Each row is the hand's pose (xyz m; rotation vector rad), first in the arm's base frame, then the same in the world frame.
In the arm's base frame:
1: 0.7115 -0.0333 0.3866 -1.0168 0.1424 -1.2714
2: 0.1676 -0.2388 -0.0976 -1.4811 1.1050 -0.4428
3: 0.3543 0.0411 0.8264 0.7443 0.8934 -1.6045
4: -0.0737 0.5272 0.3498 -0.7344 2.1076 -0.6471
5: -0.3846 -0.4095 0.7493 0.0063 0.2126 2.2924
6: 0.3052 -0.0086 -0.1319 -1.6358 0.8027 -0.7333
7: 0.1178 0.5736 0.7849 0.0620 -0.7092 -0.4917
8: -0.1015 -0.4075 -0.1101 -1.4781 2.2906 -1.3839
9: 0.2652 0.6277 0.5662 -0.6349 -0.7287 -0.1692
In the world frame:
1: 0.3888 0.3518 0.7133 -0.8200 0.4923 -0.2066
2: -0.1636 -0.0638 0.4056 -1.4199 0.9208 0.8011
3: 0.4367 0.0247 1.1794 0.2053 1.8321 -0.9074
4: -0.3544 0.1227 1.2853 -1.3736 2.1264 0.5906
5: 0.1509 -0.7872 1.0607 1.0536 -0.1461 2.9463
6: -0.2089 0.1899 0.4872 -1.4792 0.6447 0.4837
7: 0.0283 0.1887 1.5635 0.6377 0.0746 0.0353
8: -0.2552 -0.3661 0.3704 -2.3335 1.7636 -0.1193
9: -0.0546 0.3853 1.3993 0.1368 -0.2718 0.4782

